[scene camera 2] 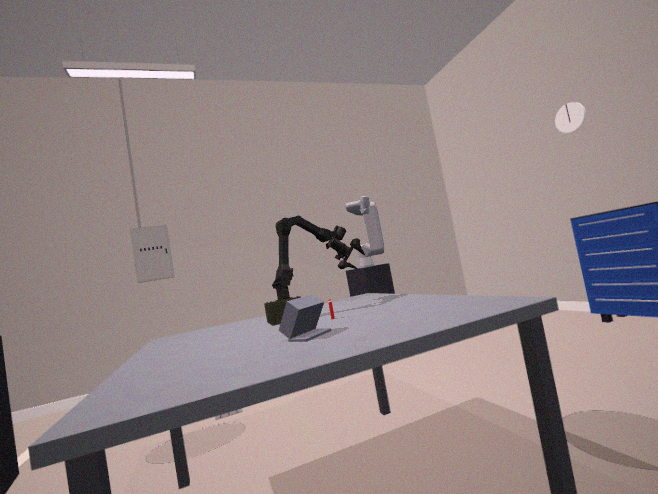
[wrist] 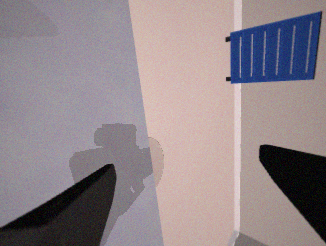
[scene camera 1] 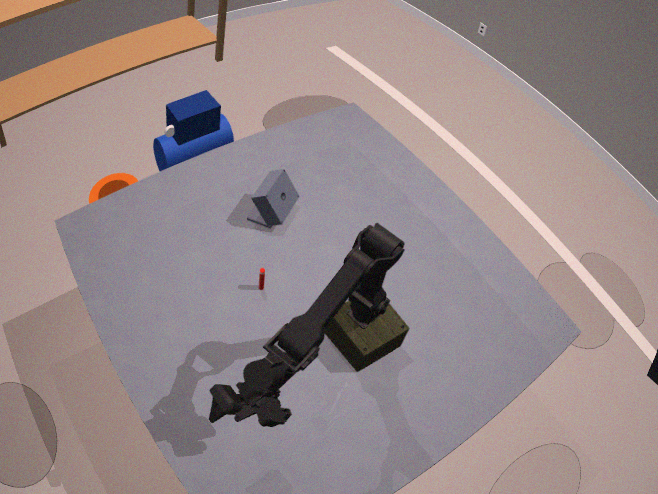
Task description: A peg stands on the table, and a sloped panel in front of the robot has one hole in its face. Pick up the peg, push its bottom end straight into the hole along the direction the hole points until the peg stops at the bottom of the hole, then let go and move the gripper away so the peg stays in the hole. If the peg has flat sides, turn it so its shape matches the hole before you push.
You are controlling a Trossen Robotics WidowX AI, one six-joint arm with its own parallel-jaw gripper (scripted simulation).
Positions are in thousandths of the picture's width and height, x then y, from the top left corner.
Labels:
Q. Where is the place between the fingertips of my gripper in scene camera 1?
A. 340, 851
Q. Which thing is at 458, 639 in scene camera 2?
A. A grey sloped panel.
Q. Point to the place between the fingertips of my gripper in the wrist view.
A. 575, 657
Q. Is my gripper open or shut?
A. Open.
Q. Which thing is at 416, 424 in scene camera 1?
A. A grey sloped panel.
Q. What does my gripper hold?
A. Nothing.

